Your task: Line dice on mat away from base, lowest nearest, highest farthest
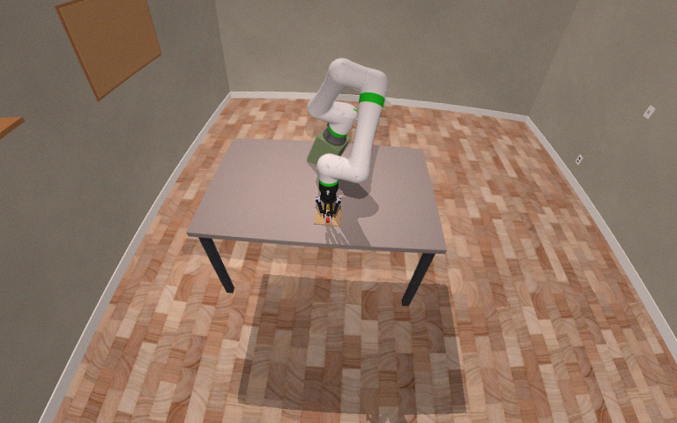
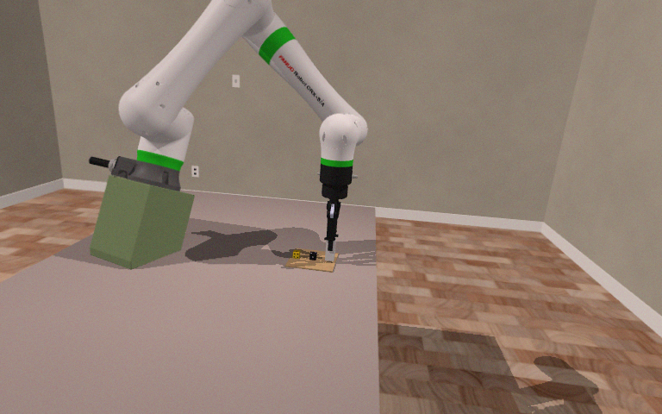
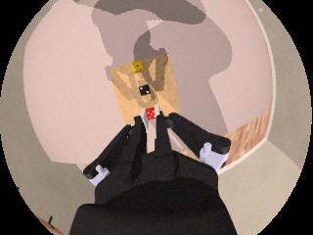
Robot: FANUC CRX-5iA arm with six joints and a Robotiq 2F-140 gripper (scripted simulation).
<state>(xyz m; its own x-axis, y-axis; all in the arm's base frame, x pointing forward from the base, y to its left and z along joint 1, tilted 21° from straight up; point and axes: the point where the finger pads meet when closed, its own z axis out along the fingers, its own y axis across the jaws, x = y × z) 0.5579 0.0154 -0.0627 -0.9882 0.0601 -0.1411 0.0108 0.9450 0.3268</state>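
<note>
My hand is 2 cm above the red die. Round my hand: yellow die 10 cm behind, 3 cm below; tan mat 5 cm behind, 4 cm below; black die 5 cm behind, 3 cm below.
</note>
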